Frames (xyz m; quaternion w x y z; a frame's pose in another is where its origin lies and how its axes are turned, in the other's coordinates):
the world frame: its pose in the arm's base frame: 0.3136 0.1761 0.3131 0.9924 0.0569 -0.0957 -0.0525
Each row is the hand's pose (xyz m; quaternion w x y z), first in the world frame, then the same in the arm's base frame.
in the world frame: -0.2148 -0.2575 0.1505 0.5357 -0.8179 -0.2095 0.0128
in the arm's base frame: 0.0504 -0.0691 0.3887 0.5588 -0.7934 -0.2170 -0.1056
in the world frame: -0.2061 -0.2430 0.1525 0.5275 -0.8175 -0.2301 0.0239
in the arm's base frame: 0.0599 -0.0560 0.3940 0.5492 -0.7956 -0.2373 -0.0953
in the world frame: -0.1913 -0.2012 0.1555 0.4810 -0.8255 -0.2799 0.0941
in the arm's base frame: 0.0776 -0.0167 0.4048 0.5025 -0.8155 -0.2858 -0.0268
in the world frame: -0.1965 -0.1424 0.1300 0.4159 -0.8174 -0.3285 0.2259
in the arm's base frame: 0.0830 0.0446 0.3862 0.4397 -0.8264 -0.3357 0.1054
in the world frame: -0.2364 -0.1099 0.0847 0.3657 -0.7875 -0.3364 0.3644
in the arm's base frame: 0.0560 0.0860 0.3387 0.3947 -0.8133 -0.3483 0.2479
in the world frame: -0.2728 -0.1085 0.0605 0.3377 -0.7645 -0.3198 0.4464
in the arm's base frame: 0.0253 0.0941 0.3086 0.3715 -0.7990 -0.3349 0.3339
